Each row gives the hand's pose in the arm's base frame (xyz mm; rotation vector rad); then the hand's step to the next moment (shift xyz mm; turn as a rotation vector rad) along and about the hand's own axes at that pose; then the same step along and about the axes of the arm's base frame.
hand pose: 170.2 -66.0 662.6 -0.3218 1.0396 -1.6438
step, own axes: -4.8 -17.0 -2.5 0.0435 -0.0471 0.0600
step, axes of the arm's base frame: -11.0 5.5 12.9 -0.0054 -0.0661 0.0576
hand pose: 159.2 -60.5 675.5 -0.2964 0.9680 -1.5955
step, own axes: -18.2 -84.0 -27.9 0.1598 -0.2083 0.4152
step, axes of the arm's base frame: -71.8 25.6 48.5 0.0843 -0.3256 0.3581
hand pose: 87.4 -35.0 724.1 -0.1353 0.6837 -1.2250
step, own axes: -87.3 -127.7 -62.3 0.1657 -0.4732 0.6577
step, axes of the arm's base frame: -153.5 48.7 43.5 0.0014 -0.4886 0.6673
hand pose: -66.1 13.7 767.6 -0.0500 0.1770 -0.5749
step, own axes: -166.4 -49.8 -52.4 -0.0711 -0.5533 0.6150
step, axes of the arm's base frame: -173.4 49.0 -21.4 -0.2444 -0.4266 0.6691
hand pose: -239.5 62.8 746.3 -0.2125 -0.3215 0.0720
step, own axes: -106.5 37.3 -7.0 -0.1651 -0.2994 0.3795
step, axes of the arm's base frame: -99.9 23.9 -47.2 -0.2671 -0.2349 0.3666
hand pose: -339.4 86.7 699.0 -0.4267 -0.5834 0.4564
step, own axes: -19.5 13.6 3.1 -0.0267 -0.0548 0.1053
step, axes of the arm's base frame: -20.2 1.7 -12.7 -0.0680 -0.0322 0.0956
